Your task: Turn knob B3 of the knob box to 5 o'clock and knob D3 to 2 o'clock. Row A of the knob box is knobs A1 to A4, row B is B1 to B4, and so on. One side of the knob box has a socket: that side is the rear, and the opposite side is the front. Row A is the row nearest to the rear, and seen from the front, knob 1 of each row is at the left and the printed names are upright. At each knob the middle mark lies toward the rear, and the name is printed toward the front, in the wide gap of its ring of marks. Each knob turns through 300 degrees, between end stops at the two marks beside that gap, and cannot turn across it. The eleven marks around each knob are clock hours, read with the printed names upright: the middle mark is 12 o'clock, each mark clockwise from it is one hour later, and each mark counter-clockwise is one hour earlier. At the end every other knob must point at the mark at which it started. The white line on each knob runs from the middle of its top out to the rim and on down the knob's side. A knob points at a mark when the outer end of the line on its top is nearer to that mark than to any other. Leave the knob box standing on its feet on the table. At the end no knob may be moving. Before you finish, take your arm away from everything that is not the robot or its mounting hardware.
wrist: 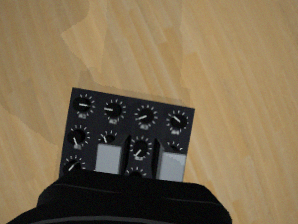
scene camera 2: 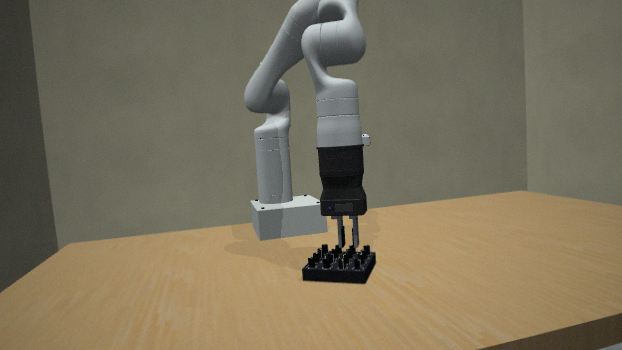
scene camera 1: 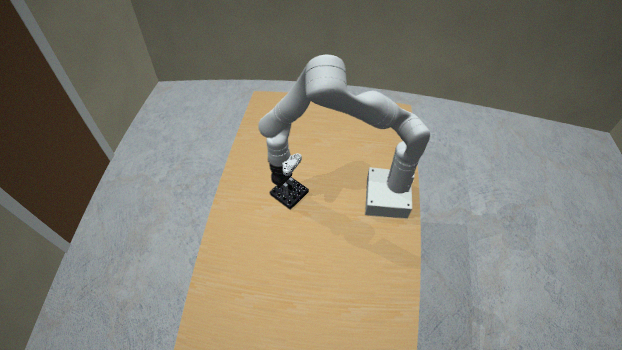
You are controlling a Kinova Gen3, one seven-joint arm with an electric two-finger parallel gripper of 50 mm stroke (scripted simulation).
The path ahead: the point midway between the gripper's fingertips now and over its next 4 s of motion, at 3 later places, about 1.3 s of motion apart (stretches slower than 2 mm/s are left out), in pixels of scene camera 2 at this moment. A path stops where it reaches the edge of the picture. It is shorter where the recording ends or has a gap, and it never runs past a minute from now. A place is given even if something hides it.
The gripper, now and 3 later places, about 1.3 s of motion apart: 349, 246; 349, 253; 349, 254; 348, 233
